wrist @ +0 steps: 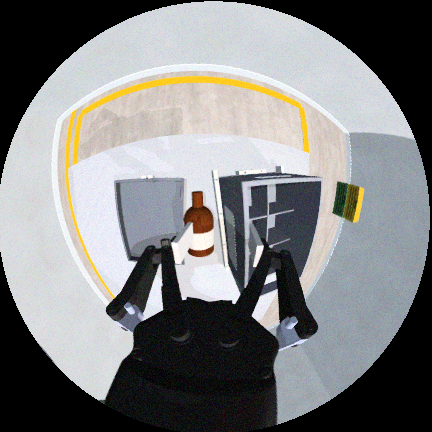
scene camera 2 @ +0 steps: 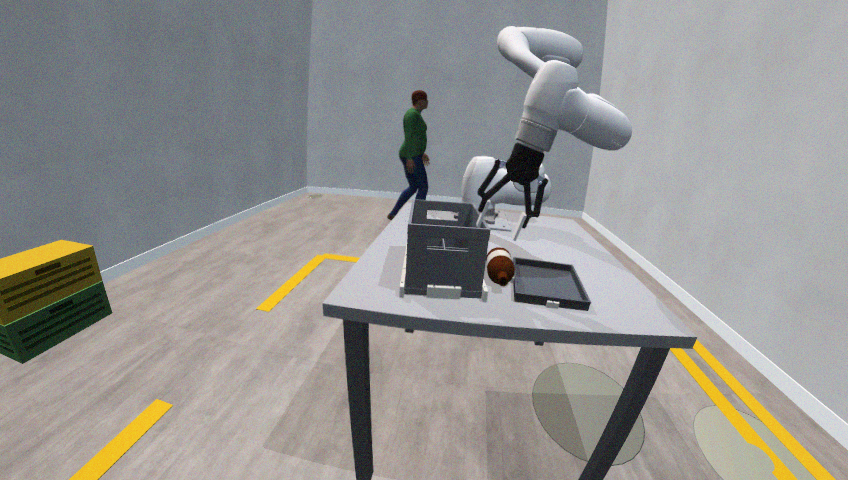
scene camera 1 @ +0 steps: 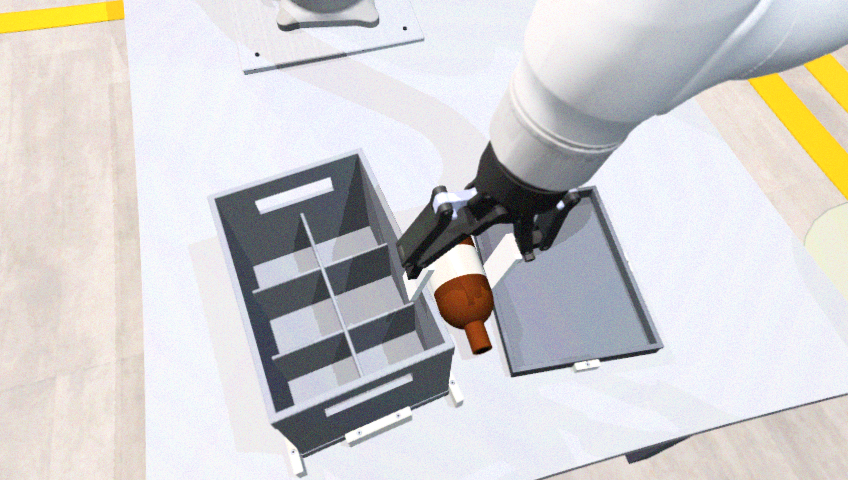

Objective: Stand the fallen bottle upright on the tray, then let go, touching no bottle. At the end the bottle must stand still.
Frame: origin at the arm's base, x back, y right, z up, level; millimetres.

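Seen in the pictures: gripper, between the fingertips: (wrist: 219, 231) (scene camera 2: 495, 232) (scene camera 1: 450, 282).
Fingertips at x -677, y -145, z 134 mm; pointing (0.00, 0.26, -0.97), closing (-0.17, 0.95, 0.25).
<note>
Pixels of each thing's top centre, then the offset from my fingertips to it. "spot": a spot on its surface instead.
- brown bottle with a white label, centre of its top: (scene camera 1: 465, 283) (wrist: 199, 228) (scene camera 2: 502, 256) dx +32, dy -25, dz -73 mm
- grey tray, a spot on its surface: (scene camera 1: 571, 309) (wrist: 145, 205) spot: dx +13, dy -170, dz -142 mm
- tall grey divided crate, centre of its top: (scene camera 1: 322, 265) (wrist: 286, 249) (scene camera 2: 446, 212) dx +19, dy +137, dz +28 mm
A brown bottle with a white label (scene camera 1: 464, 300) (scene camera 2: 500, 267) (wrist: 199, 217) lies on its side on the table, in the gap between the crate and the grey tray (scene camera 1: 571, 309) (scene camera 2: 550, 282) (wrist: 150, 210). Its neck points to the table's front edge. No bottle shows on the tray. My gripper (scene camera 1: 461, 273) (scene camera 2: 499, 223) (wrist: 219, 231) is open and empty, tilted, and stands above the table behind and over the bottle's label end. In scene camera 1 a finger hides part of the bottle's base end. In the wrist view one white fingertip pad overlaps the bottle's edge.
A tall grey divided crate (scene camera 1: 333, 431) (scene camera 2: 446, 270) (wrist: 232, 200) stands beside the bottle, with its wall near one fingertip. White blocks (scene camera 1: 377, 425) (scene camera 2: 443, 291) sit at its foot. A person (scene camera 2: 414, 133) is behind the table. Yellow and green boxes (scene camera 2: 59, 324) (wrist: 348, 201) are on the floor.
</note>
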